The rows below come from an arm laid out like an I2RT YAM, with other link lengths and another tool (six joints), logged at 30 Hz.
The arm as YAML. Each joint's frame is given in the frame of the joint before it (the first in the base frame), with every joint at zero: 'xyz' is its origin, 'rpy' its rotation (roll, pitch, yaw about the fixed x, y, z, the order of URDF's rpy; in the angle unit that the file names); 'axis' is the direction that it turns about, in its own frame. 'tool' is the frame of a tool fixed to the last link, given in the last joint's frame.
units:
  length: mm
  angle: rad
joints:
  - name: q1
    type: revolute
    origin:
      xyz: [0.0, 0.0, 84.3]
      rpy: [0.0, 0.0, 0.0]
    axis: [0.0, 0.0, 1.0]
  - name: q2
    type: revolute
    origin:
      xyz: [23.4, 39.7, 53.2]
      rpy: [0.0, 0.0, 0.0]
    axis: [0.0, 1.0, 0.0]
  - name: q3
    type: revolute
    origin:
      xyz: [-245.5, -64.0, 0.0]
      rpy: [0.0, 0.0, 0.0]
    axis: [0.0, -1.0, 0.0]
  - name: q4
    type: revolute
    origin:
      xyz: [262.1, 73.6, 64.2]
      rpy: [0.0, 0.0, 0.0]
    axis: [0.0, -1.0, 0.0]
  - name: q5
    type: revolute
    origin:
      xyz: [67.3, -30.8, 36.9]
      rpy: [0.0, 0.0, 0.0]
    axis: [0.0, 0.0, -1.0]
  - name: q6
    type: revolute
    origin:
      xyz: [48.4, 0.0, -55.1]
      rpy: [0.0, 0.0, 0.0]
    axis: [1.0, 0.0, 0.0]
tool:
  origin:
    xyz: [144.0, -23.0, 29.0]
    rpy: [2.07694, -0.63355, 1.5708]
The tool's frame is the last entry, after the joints.
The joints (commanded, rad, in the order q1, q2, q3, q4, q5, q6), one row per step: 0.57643 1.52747 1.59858 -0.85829 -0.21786 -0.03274; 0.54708 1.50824 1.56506 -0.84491 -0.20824 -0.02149; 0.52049 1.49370 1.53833 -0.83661 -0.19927 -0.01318; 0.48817 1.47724 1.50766 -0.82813 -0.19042 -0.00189; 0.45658 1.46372 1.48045 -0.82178 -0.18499 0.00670; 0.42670 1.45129 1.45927 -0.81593 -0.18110 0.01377; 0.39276 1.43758 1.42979 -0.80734 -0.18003 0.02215; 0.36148 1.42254 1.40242 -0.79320 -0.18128 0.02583; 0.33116 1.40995 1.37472 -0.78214 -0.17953 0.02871; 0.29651 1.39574 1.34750 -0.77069 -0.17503 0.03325; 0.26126 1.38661 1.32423 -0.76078 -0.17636 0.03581; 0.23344 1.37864 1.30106 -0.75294 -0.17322 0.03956; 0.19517 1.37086 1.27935 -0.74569 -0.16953 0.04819; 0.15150 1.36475 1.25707 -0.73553 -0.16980 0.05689; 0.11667 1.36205 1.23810 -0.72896 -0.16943 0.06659; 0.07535 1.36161 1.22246 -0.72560 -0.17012 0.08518; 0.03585 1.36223 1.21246 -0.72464 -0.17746 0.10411; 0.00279 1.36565 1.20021 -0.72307 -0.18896 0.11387; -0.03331 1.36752 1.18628 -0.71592 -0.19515 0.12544; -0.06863 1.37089 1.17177 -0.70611 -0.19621 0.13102
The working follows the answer.
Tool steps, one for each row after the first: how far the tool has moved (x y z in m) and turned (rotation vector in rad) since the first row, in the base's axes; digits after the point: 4 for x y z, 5 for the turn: 0.0061 -0.0147 -0.0045 -0.00096 0.00328 -0.04393; 0.0113 -0.0280 -0.0089 -0.00438 0.00770 -0.08262; 0.0167 -0.0440 -0.0143 -0.00708 0.01532 -0.12903; 0.0213 -0.0590 -0.0198 -0.00965 0.02417 -0.17045; 0.0255 -0.0728 -0.0232 -0.00957 0.02900 -0.20802; 0.0292 -0.0880 -0.0293 -0.00899 0.03921 -0.24861; 0.0326 -0.1013 -0.0327 -0.00481 0.04001 -0.28159; 0.0353 -0.1148 -0.0380 -0.00569 0.04448 -0.31518; 0.0382 -0.1306 -0.0425 -0.00607 0.04665 -0.35618; 0.0411 -0.1454 -0.0474 -0.00488 0.05222 -0.39232; 0.0424 -0.1580 -0.0533 -0.00732 0.05973 -0.42502; 0.0445 -0.1752 -0.0588 -0.00659 0.06873 -0.47200; 0.0468 -0.1937 -0.0647 -0.00240 0.07834 -0.52169; 0.0476 -0.2087 -0.0711 0.00049 0.09148 -0.56376; 0.0482 -0.2264 -0.0777 0.00918 0.11051 -0.61802; 0.0483 -0.2419 -0.0825 0.02399 0.12926 -0.66618; 0.0476 -0.2536 -0.0891 0.03491 0.14958 -0.69864; 0.0472 -0.2676 -0.0949 0.04596 0.16371 -0.73901; 0.0469 -0.2821 -0.1010 0.05043 0.17347 -0.77779
Tool pose at each row, in the base's axes (x y z in m, rotation vector in rad; rounded; the steps above come from the unrounded poses): 0.3657 0.2837 0.2895 -1.70143 -2.11300 -0.59687; 0.3718 0.2691 0.2850 -1.75223 -2.07881 -0.60538; 0.3770 0.2558 0.2806 -1.79783 -2.04844 -0.60872; 0.3824 0.2398 0.2751 -1.85096 -2.00845 -0.61153; 0.3871 0.2248 0.2696 -1.89762 -1.97051 -0.61161; 0.3912 0.2110 0.2663 -1.93835 -1.93600 -0.61695; 0.3949 0.1957 0.2602 -1.98088 -1.89426 -0.61806; 0.3983 0.1825 0.2567 -2.01369 -1.86248 -0.62976; 0.4010 0.1690 0.2514 -2.04923 -1.83026 -0.63296; 0.4040 0.1531 0.2470 -2.09210 -1.79187 -0.64062; 0.4068 0.1384 0.2420 -2.12788 -1.75404 -0.64499; 0.4081 0.1257 0.2362 -2.16150 -1.71977 -0.64294; 0.4102 0.1086 0.2307 -2.20666 -1.66832 -0.64558; 0.4125 0.0900 0.2248 -2.25113 -1.61080 -0.65118; 0.4133 0.0750 0.2183 -2.28718 -1.55857 -0.64997; 0.4139 0.0574 0.2118 -2.32850 -1.48623 -0.65064; 0.4140 0.0418 0.2069 -2.35857 -1.41631 -0.65565; 0.4133 0.0301 0.2003 -2.37540 -1.36382 -0.65200; 0.4129 0.0161 0.1945 -2.39970 -1.30623 -0.65589; 0.4126 0.0016 0.1884 -2.42714 -1.25594 -0.65745

